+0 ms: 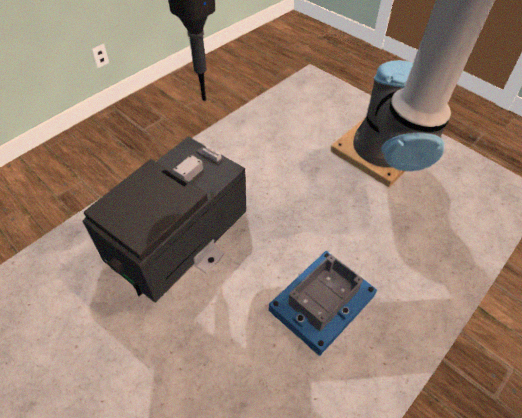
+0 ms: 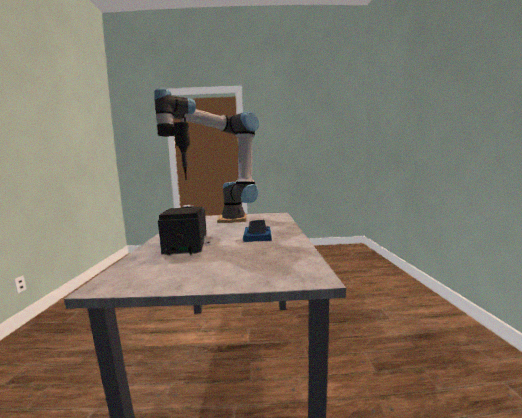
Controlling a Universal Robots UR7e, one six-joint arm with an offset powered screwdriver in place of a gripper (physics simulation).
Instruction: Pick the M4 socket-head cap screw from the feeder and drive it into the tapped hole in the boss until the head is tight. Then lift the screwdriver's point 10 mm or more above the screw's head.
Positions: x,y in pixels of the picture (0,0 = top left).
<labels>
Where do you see a black feeder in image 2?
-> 192,229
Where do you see a blue fixture plate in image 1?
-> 283,312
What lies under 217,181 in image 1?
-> A black feeder.
</labels>
